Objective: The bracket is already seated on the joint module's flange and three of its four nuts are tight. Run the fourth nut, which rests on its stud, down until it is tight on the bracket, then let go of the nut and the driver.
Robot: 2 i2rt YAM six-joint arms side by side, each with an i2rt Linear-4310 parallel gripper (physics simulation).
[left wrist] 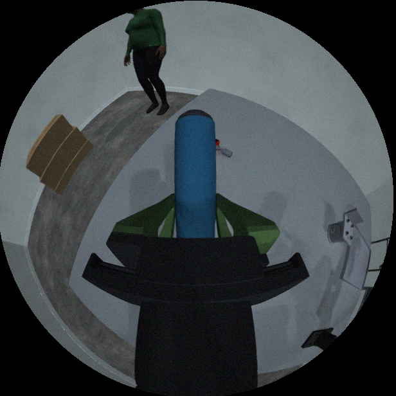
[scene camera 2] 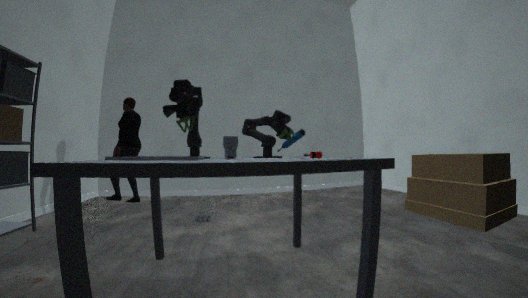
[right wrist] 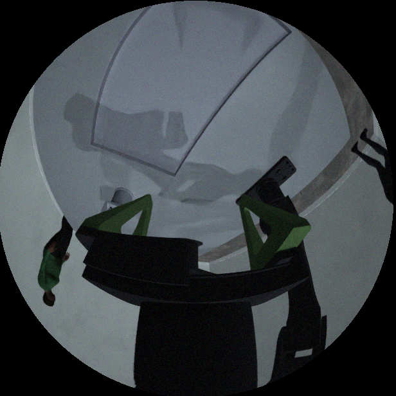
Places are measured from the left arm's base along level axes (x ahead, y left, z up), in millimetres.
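Where they show: left gripper, fingertip midpoint: (scene camera 2: 293,139); right gripper, fingertip midpoint: (scene camera 2: 187,131); left arm's base, origin of the base link: (scene camera 2: 267,157).
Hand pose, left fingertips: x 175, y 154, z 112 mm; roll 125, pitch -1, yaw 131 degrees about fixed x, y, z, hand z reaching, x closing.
Observation:
Things, the pixels of their top centre, and the offset from my left fingertips.
- grey joint module, middle of its top: (scene camera 2: 230,144) dx +210, dy -349, dz -38 mm
- red tool, middle of its top: (scene camera 2: 312,151) dx +147, dy +78, dz -78 mm
- flat grey tray, middle of its top: (scene camera 2: 159,156) dx +275, dy -694, dz -96 mm
My left gripper (scene camera 2: 287,134) (left wrist: 195,198) is shut on a blue driver (scene camera 2: 295,138) (left wrist: 195,165). The driver is tilted above the table, its thin tip pointing down left in the scene view. The grey joint module (scene camera 2: 230,149) (left wrist: 335,233) (right wrist: 122,194) stands on the table left of the driver in the scene view, apart from it. The bracket (scene camera 2: 230,139) (left wrist: 348,227) is on the module. Dark spots show on its face in the left wrist view; the nuts are too small to tell. My right gripper (scene camera 2: 185,125) (right wrist: 195,198) is open and empty, high above the table.
A red tool (scene camera 2: 316,155) (left wrist: 217,143) lies on the table (scene camera 2: 215,168). A flat grey tray (scene camera 2: 157,158) (right wrist: 134,159) lies at the left. A person in black (scene camera 2: 130,130) stands behind the table; one in green (left wrist: 146,30) (right wrist: 50,270) also shows. Boxes (scene camera 2: 460,192) (left wrist: 59,155) stand right.

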